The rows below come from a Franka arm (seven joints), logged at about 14 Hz.
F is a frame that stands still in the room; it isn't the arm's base.
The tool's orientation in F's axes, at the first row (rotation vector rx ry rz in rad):
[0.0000, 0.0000, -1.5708]
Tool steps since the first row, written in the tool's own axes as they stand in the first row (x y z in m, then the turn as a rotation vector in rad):
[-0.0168, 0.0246, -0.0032, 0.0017, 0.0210, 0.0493]
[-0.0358, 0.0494, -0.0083, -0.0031, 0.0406, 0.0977]
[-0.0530, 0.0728, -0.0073, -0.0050, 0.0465, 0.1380]
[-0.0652, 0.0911, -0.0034, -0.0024, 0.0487, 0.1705]
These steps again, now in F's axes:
[0.0246, 0.0168, -0.0032, 0.0210, -0.0017, 0.0493]
[0.0494, 0.0358, -0.0083, 0.0406, 0.0031, 0.0977]
[0.0728, 0.0530, -0.0073, 0.0465, 0.0050, 0.1380]
[0.0911, 0.0652, -0.0034, 0.0487, 0.0024, 0.1705]

